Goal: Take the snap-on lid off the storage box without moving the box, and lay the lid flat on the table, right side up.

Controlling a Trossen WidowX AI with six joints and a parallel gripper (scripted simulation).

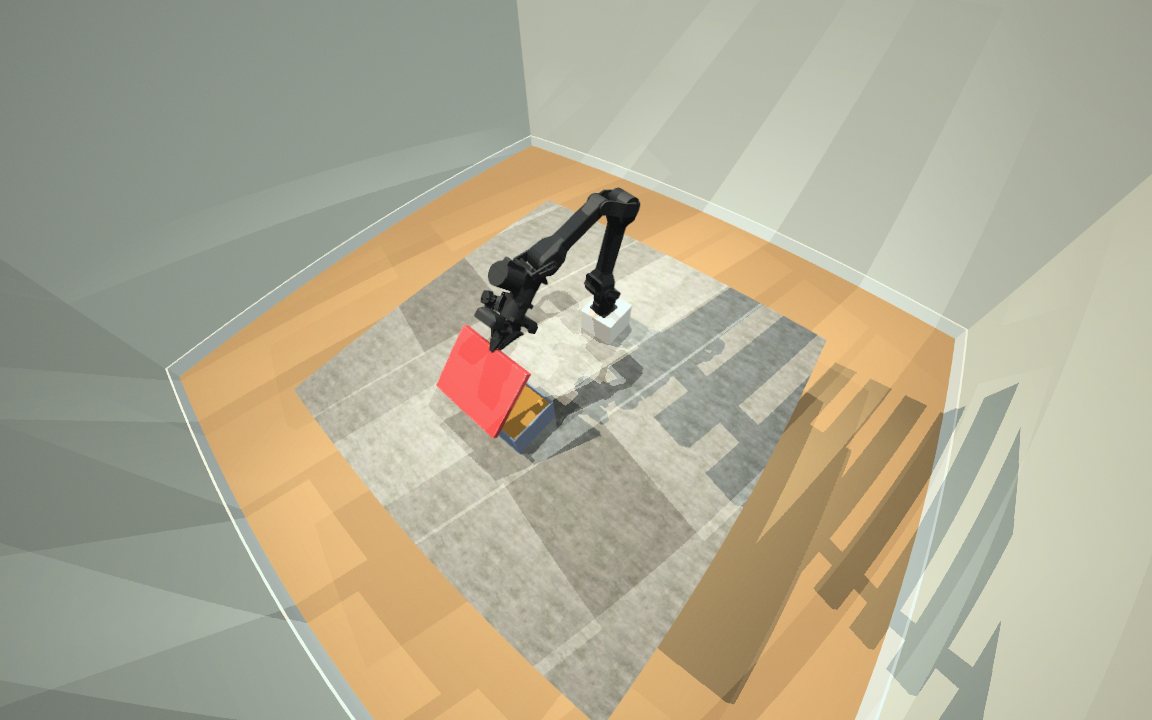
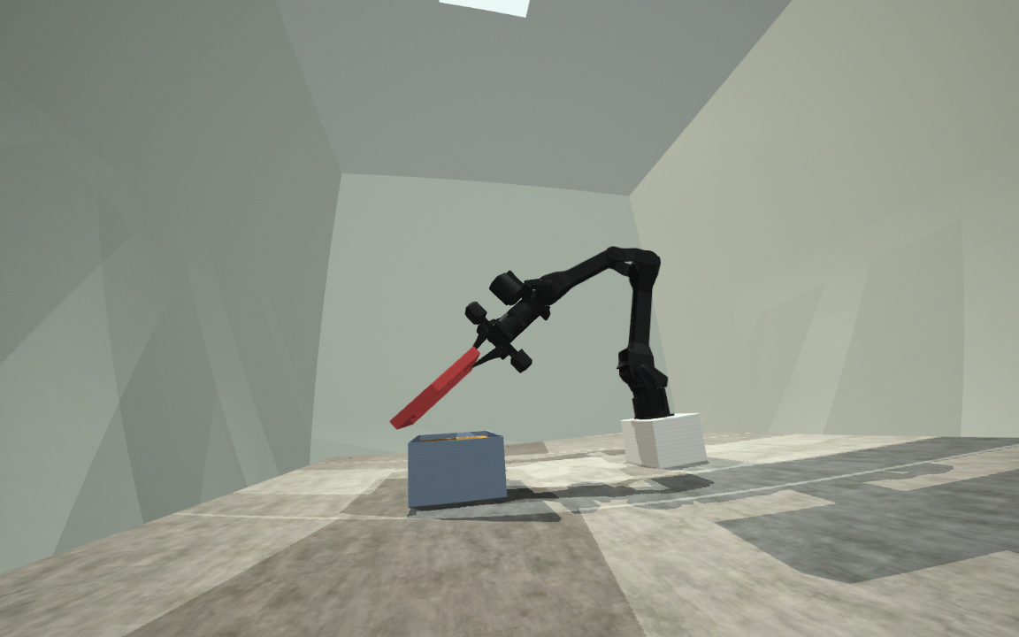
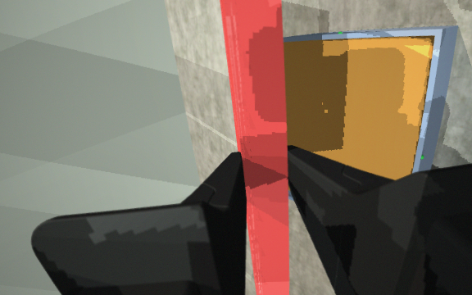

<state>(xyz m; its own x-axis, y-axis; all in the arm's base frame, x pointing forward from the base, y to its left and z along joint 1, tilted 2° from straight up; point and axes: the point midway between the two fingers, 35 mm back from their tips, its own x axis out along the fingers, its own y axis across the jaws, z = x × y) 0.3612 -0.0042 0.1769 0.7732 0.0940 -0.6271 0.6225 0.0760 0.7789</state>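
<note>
The red lid is 70 mm ahead of my gripper tip, 10 mm to the left of it and 50 mm below it. Round my gripper tip: blue-grey storage box (30 mm ahead, 60 mm to the left, 190 mm below).
</note>
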